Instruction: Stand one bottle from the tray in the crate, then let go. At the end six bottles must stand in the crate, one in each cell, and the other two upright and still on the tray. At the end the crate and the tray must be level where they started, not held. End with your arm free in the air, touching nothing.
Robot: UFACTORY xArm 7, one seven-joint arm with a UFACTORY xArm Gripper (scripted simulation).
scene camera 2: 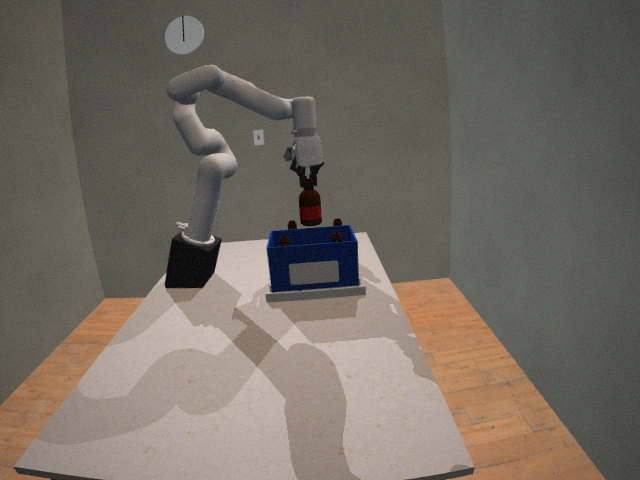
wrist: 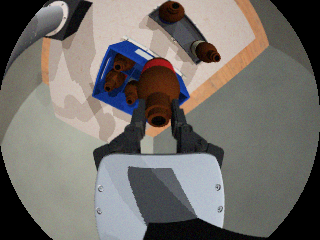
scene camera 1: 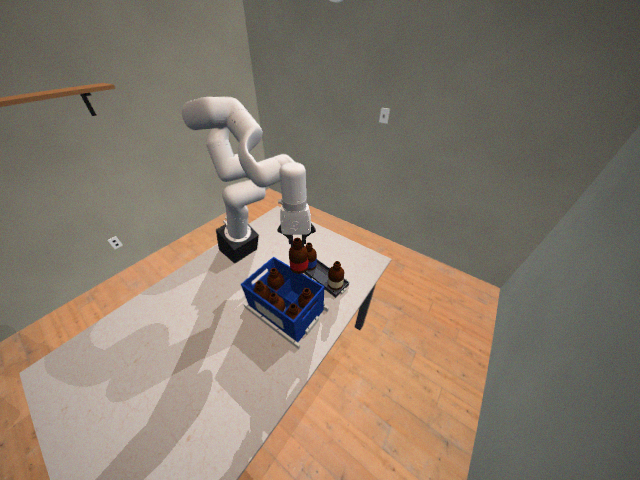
Observation:
The pictures show: my gripper and a blue crate.
My gripper is seen too in the wrist view.

